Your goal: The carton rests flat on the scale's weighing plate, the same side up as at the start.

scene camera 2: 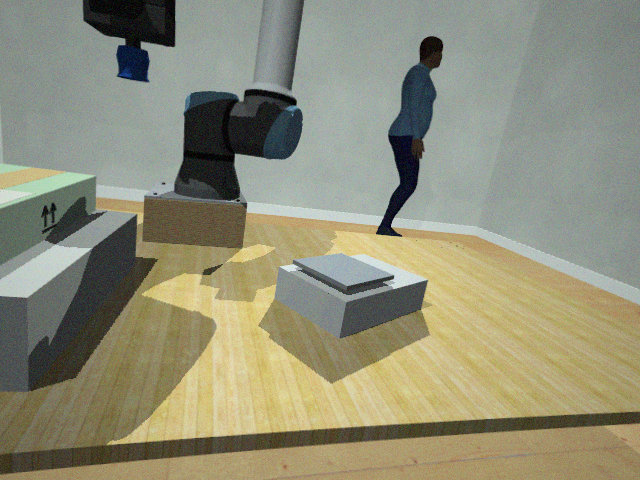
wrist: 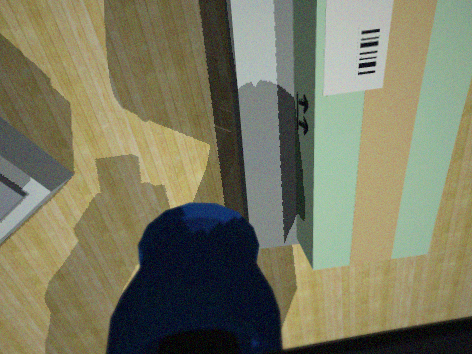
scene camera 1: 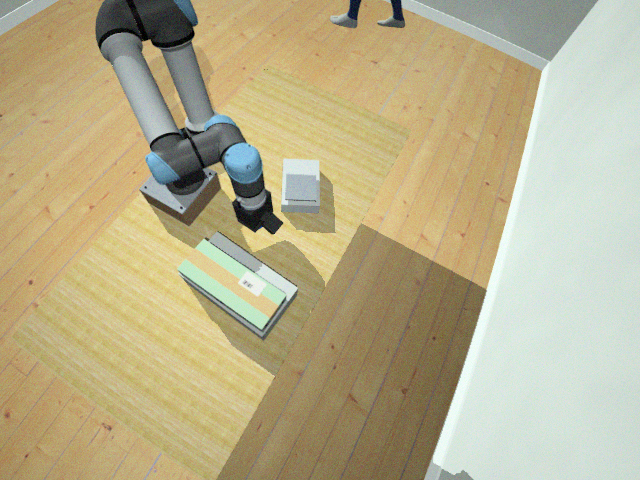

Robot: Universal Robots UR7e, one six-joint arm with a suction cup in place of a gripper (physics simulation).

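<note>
The carton, green with an orange stripe and a white barcode label, lies flat on a long grey block. The arrows on its side point up in scene camera 2. The scale stands apart from the block, and its grey weighing plate carries nothing. My gripper, a blue suction cup, is open and empty, raised above the board and touching neither carton nor scale.
The arm's base box stands on the pale wooden board behind the carton and scale. A person stands by the far wall; the feet show in scene camera 1. A white wall is at the right.
</note>
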